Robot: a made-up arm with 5 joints. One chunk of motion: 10 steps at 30 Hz.
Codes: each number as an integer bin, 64 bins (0 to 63) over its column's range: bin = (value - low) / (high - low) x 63, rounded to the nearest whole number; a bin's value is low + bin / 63 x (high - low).
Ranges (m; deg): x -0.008..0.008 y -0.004..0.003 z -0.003..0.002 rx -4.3..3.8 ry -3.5..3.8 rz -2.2..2
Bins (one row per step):
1: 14 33 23 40 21 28
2: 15 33 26 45 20 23
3: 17 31 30 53 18 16
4: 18 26 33 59 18 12
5: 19 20 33 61 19 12
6: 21 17 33 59 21 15
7: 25 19 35 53 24 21
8: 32 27 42 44 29 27
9: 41 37 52 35 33 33
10: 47 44 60 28 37 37
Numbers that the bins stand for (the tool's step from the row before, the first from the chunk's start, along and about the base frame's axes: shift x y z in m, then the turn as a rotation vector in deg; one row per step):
1: -0.00444 -0.00033 -0.00117 0.843 -1.067 -0.333
2: -0.00419 -0.00033 -0.00094 1.486 -1.183 -0.667
3: -0.00368 -0.00056 -0.00062 2.514 -1.414 -1.133
4: -0.00343 -0.00111 -0.00038 3.286 -1.414 -1.400
5: -0.00317 -0.00178 -0.00038 3.543 -1.298 -1.400
6: -0.00267 -0.00211 -0.00038 3.286 -1.067 -1.200
7: -0.00165 -0.00189 -0.00022 2.514 -0.719 -0.800
8: 0.00013 -0.00100 0.00033 1.357 -0.140 -0.400
9: 0.00241 0.00011 0.00113 0.200 0.324 0.000
10: 0.00394 0.00089 0.00176 -0.700 0.787 0.267

